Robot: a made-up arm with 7 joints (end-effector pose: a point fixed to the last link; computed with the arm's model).
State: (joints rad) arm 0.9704 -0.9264 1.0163 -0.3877 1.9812 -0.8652 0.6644
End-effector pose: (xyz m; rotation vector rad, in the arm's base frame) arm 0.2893 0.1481 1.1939 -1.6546 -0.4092 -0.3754
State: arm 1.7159 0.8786 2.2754 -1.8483 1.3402 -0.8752 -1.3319
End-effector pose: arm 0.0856 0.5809 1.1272 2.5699 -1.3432 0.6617
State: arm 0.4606 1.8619 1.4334 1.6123 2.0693 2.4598 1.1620
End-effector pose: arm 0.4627 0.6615 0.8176 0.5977 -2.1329 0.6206
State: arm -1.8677 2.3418 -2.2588 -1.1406 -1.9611 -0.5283 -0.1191
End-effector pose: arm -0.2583 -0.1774 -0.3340 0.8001 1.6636 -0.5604
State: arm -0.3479 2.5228 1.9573 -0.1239 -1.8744 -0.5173 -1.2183
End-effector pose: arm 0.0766 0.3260 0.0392 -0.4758 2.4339 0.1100
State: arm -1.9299 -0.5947 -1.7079 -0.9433 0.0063 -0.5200 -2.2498
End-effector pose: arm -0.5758 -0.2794 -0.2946 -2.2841 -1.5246 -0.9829
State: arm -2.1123 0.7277 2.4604 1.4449 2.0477 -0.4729 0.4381
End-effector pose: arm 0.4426 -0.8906 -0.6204 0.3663 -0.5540 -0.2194
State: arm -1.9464 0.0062 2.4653 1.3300 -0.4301 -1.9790 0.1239
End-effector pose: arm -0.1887 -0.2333 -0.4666 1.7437 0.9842 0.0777
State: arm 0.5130 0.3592 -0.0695 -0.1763 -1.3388 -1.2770 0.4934
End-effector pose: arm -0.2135 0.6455 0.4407 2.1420 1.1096 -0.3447
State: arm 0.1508 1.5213 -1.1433 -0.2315 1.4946 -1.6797 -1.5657
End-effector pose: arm 0.0912 0.1788 -0.2544 0.6755 1.7826 2.4441
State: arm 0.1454 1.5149 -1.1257 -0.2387 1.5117 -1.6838 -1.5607
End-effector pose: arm 0.0781 0.1746 -0.2571 0.7179 1.7695 2.4244
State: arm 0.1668 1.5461 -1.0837 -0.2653 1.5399 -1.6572 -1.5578
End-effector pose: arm 0.0538 0.1686 -0.2597 0.7777 1.7273 2.3902
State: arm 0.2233 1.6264 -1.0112 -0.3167 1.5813 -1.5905 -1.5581
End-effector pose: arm 0.0131 0.1677 -0.2658 0.8661 1.6422 2.3485
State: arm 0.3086 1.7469 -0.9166 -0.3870 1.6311 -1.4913 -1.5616
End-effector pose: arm -0.0411 0.1861 -0.2799 0.9844 1.5139 2.3203
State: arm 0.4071 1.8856 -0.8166 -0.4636 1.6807 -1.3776 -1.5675
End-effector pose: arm -0.0952 0.2331 -0.2986 1.1155 1.3600 2.3225
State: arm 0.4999 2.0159 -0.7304 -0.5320 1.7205 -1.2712 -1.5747
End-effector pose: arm -0.1333 0.2985 -0.3123 1.2269 1.2122 2.3535
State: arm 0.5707 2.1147 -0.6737 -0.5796 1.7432 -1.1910 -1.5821
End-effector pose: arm -0.1492 0.3557 -0.3165 1.2912 1.1041 2.3931
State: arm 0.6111 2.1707 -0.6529 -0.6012 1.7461 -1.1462 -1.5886
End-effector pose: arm -0.1472 0.3841 -0.3163 1.3020 1.0554 2.4207
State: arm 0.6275 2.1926 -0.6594 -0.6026 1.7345 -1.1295 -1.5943
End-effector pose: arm -0.1354 0.3857 -0.3157 1.2757 1.0545 2.4317
